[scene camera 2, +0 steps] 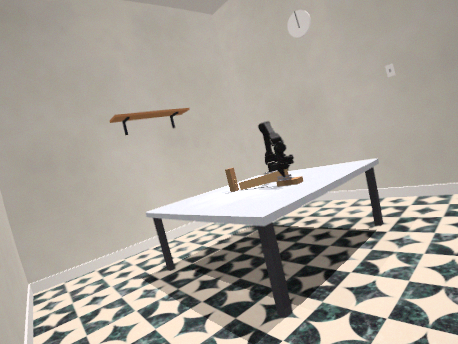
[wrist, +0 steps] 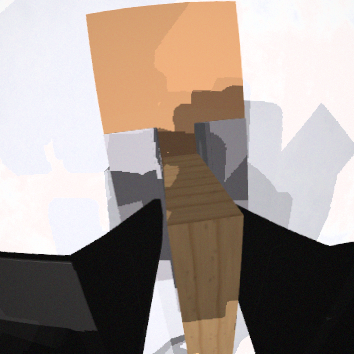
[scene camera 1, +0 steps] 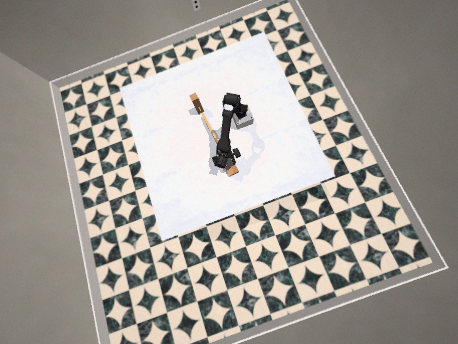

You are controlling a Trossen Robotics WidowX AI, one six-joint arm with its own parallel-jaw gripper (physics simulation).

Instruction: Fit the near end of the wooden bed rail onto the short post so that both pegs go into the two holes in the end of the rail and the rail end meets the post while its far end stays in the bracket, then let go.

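Places are measured from the arm's base along level axes (x right, y up, z back), in millimetres.
Pixels of known places: gripper, fingertip midpoint: [scene camera 2: 285,176] [wrist: 187,206]; arm's base at its link origin: [scene camera 2: 273,170] [scene camera 1: 241,113].
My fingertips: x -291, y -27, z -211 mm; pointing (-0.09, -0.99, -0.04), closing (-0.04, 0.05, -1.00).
For each thing: its middle in the pictures, then the offset to it from my fingertips. "pt": a spot on its surface instead. Level surfaces: height alone.
- wooden bed rail at the middle of its body: [scene camera 2: 262,180] [scene camera 1: 215,137] dx +195, dy -1, dz -27 mm
- upright short post at a spot on its surface: [scene camera 2: 231,180] pt dx +458, dy +36, dz -90 mm
- grey bracket at a spot on its surface: [wrist: 131,152] pt dx -24, dy -15, dz +29 mm
- orange wooden block at the middle of its body: [wrist: 176,153] [scene camera 2: 289,181] [scene camera 1: 229,164] dx -21, dy -35, dz +4 mm
- large white table at its surface level: dy -52 mm
The wooden bed rail [scene camera 1: 209,129] [scene camera 2: 260,180] [wrist: 206,265] runs between the short post and the bracket. The upright short post [scene camera 1: 196,102] [scene camera 2: 231,180] stands at the rail's near end, with what looks like a narrow gap between them in scene camera 2. The pegs and holes are too small or hidden to tell. The grey bracket [wrist: 131,152] has two plates against an orange wooden block [scene camera 1: 232,170] [scene camera 2: 293,181] [wrist: 165,55]. The lower part of the rail's far end shows between the plates. My gripper [scene camera 1: 226,161] [scene camera 2: 284,172] [wrist: 187,206] is shut on the rail near that far end.
The pieces stand on the large white table [scene camera 1: 280,155] [scene camera 2: 215,207]. The grey arm base [scene camera 1: 244,120] stands to the right of the rail in scene camera 1. A wooden wall shelf [scene camera 2: 150,115] hangs on the wall behind the table.
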